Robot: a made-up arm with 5 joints.
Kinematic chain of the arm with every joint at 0, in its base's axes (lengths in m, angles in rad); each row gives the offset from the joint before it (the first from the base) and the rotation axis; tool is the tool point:
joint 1: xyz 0 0 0.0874 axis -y
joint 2: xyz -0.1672 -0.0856 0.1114 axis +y
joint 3: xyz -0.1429 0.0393 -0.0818 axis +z
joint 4: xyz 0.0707 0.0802 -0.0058 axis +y
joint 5: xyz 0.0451 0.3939 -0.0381 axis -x
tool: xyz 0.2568 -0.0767 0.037
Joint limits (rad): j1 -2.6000..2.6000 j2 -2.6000..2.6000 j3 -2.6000..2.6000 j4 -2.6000..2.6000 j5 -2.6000..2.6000
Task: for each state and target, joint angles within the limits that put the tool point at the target. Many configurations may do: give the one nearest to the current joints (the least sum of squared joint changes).
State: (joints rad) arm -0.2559 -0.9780 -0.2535 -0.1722 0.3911
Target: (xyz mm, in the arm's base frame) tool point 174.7 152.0 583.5
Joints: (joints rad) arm -0.6246 -1.5004 -0.5363 -0.1846 0.7671
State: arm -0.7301 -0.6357 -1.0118 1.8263 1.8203
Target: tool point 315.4 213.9 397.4
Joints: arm -0.1214 -1.3563 -1.0559 1.8702 1.9005
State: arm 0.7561 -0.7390 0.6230 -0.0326 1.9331
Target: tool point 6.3 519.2 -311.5
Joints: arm 0.6719 -1.1981 1.0991 0.1209 1.5442
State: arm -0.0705 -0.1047 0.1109 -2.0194 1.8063
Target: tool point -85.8 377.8 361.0
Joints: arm 0.3010 0.1279 -0.6753 -1.8213 1.5503
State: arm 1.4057 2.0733 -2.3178 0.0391 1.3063
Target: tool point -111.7 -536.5 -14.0
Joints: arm 0.6472 2.0231 -2.0261 -0.4147 0.6861
